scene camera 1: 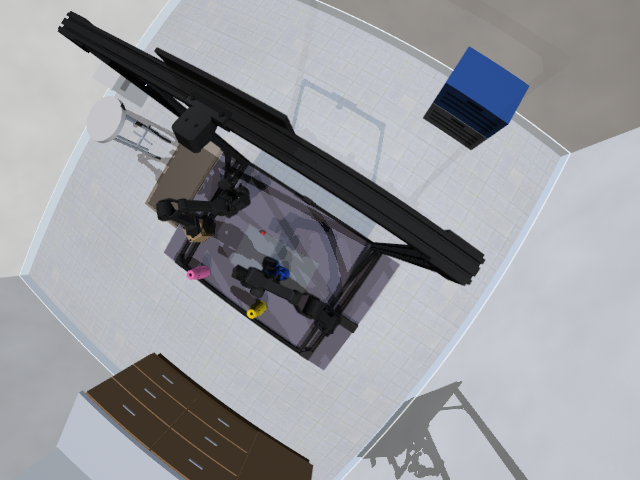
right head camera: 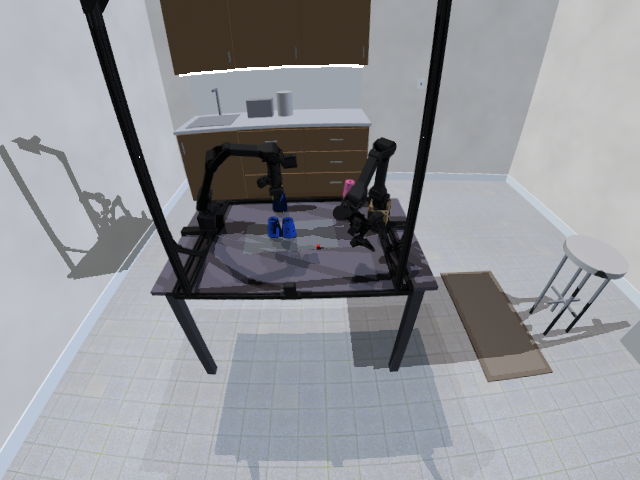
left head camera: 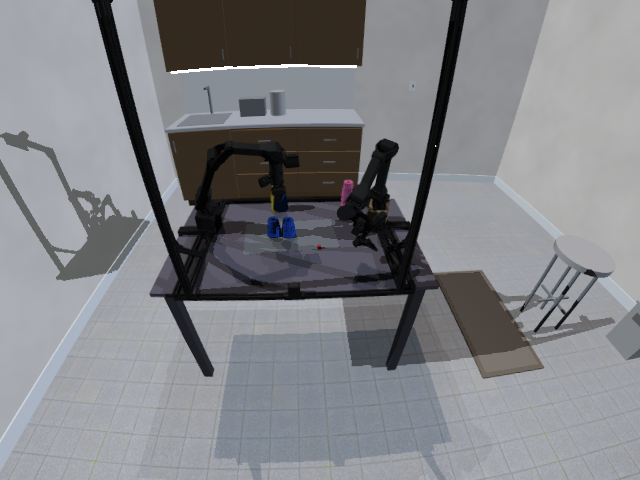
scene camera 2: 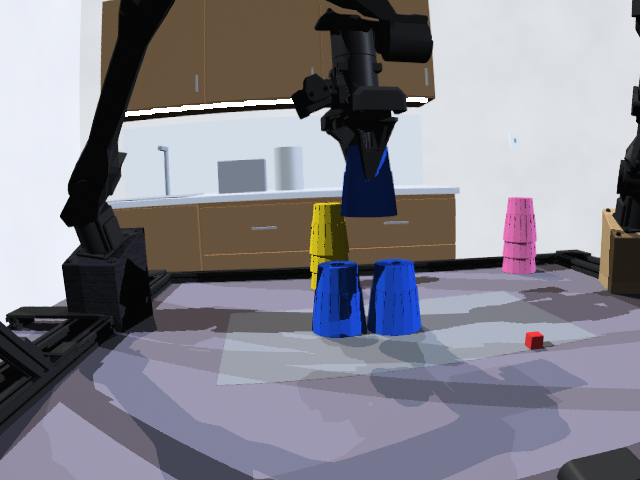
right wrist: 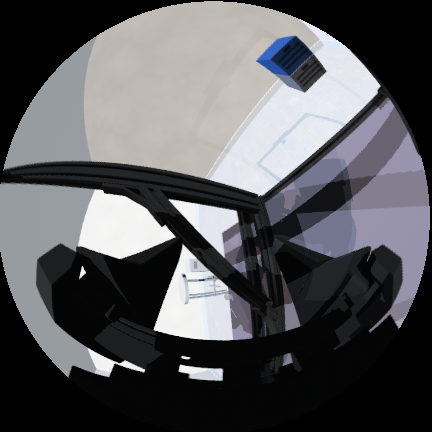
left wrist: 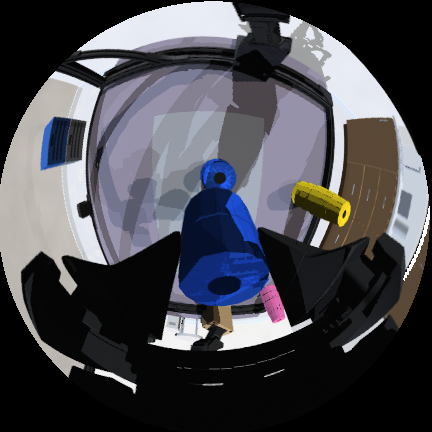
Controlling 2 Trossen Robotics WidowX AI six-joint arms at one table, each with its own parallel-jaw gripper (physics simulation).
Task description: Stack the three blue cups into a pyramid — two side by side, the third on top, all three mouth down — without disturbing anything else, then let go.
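Where they show: left gripper, fingertip midpoint: [scene camera 1: 268,274] [right head camera: 277,200] [left head camera: 278,200] [scene camera 2: 362,179] [left wrist: 219,234]; right gripper, fingertip midpoint: [scene camera 1: 235,178] [right head camera: 380,244] [left head camera: 383,244] [right wrist: 228,242]; left arm's base at its link origin: [scene camera 1: 327,323] [right head camera: 208,210] [left head camera: 206,209] [scene camera 2: 103,245]; right arm's base at its link origin: [scene camera 1: 193,230] [right head camera: 379,204] [left head camera: 379,205] [scene camera 2: 634,222] [left wrist: 216,329].
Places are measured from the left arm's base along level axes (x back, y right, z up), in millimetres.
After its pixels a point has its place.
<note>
Two blue cups stand mouth down side by side on the pale mat [scene camera 2: 258,361] @(y 65, x -284, z -117 mm), a narrow gap between them: the left one [scene camera 2: 338,299] @(y -35, x -350, z -69 mm) [left head camera: 273,227] @(y -38, x -353, z -59 mm) [right head camera: 273,227] @(y -38, x -354, z -59 mm) and the right one [scene camera 2: 394,297] @(y -53, x -417, z -69 mm) [left head camera: 288,227] @(y -57, x -424, z -57 mm) [right head camera: 288,227] @(y -57, x -426, z -56 mm). My left gripper [scene camera 2: 368,173] @(y -73, x -375, z 77 mm) is shut on the third blue cup [scene camera 2: 368,198] @(y -44, x -389, z 55 mm) [left wrist: 220,250] @(y -63, x -362, z 118 mm) [left head camera: 280,203] @(y -50, x -394, z 75 mm) [right head camera: 279,203] @(y -51, x -394, z 76 mm), upright and mouth down, and holds it in the air above the two cups. In the left wrist view one standing cup [left wrist: 218,175] @(y -59, x -334, z -30 mm) shows beyond the held one; the other is hidden. My right gripper [right wrist: 228,242] @(y 55, x -884, z 30 mm) [left head camera: 366,246] is open and empty at the table's right side.
A yellow cup stack [scene camera 2: 326,232] @(y -257, x -270, z -14 mm) [left wrist: 321,203] @(y -259, x -276, z -11 mm) [scene camera 1: 256,309] @(y -261, x -268, z 12 mm) stands behind the blue cups. A pink stack [scene camera 2: 519,235] @(y -424, x -621, z -39 mm) [left head camera: 347,192] @(y -427, x -631, z -17 mm) [scene camera 1: 198,272] @(y -431, x -619, z -5 mm) stands at the back right. A small red cube [scene camera 2: 534,340] @(y -13, x -590, z -106 mm) [left head camera: 318,246] @(y -16, x -589, z -103 mm) [scene camera 1: 262,232] @(y -22, x -596, z -102 mm) lies at the mat's front edge, right of the cups.
</note>
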